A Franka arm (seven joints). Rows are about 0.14 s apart.
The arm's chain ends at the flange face. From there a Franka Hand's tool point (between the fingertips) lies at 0.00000 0.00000 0.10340 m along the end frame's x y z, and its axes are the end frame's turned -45 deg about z.
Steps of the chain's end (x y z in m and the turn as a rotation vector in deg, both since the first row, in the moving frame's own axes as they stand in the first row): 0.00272 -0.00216 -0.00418 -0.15 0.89 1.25; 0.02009 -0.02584 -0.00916 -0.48 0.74 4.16; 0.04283 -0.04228 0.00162 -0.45 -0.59 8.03; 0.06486 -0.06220 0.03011 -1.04 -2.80 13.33
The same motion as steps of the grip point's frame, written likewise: 0.00438 0.00173 -0.00419 -0.74 0.52 1.25; 0.03275 -0.00250 -0.00917 -0.86 0.18 4.16; 0.05887 0.00012 0.00161 0.10 -0.74 8.03; 0.08525 -0.00091 0.02997 1.24 -2.72 13.33
